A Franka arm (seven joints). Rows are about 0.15 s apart.
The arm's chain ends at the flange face. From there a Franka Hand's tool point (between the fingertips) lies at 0.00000 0.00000 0.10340 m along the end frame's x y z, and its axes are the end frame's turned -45 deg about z.
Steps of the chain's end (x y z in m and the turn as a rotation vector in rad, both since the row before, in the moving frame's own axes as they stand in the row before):
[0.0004, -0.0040, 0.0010, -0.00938, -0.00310, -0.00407]
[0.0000, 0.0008, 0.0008, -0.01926, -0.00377, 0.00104]
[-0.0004, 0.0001, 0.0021, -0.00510, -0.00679, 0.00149]
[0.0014, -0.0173, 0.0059, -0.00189, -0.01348, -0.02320]
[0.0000, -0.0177, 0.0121, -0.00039, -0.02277, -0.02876]
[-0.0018, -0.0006, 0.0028, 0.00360, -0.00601, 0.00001]
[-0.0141, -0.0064, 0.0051, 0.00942, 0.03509, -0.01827]
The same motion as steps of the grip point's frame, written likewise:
[0.0022, -0.0021, 0.0010, -0.00444, -0.00882, -0.00407]
[-0.0023, 0.0017, 0.0008, -0.01095, -0.01628, 0.00104]
[-0.0012, -0.0003, 0.0021, 0.00120, -0.00841, 0.00149]
[0.0121, -0.0121, 0.0059, 0.00820, -0.01087, -0.02320]
[0.0108, -0.0141, 0.0121, 0.01583, -0.01638, -0.02876]
[-0.0010, -0.0024, 0.0028, 0.00680, -0.00170, 0.00001]
[-0.0022, -0.0126, 0.0050, -0.01815, 0.03147, -0.01827]

